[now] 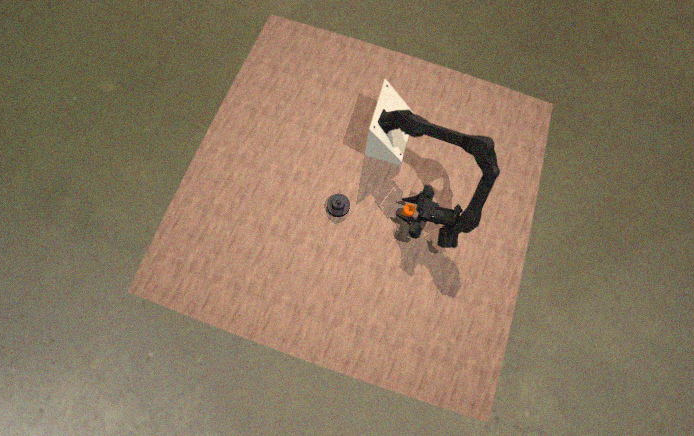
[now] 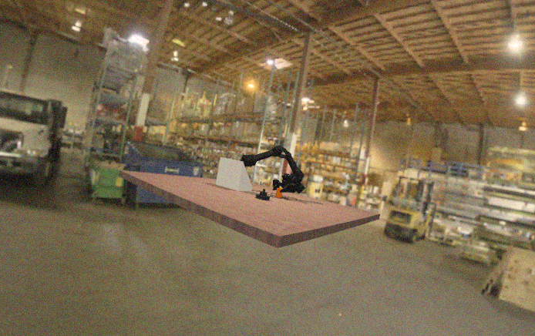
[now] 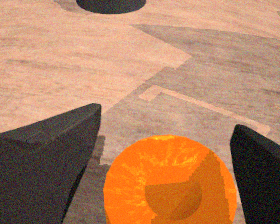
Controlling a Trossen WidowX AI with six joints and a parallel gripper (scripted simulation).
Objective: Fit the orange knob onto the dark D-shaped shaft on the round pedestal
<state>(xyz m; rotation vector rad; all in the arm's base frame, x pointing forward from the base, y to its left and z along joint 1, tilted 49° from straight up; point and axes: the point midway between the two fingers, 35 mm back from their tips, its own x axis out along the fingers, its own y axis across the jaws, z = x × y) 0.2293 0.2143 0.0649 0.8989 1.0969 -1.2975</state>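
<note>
The orange knob is 4 cm to the left of my gripper tip and 1 cm below it. The rest, counted from my gripper tip: dark D-shaped shaft (21 cm to the right, 7 cm ahead, 1 cm below).
</note>
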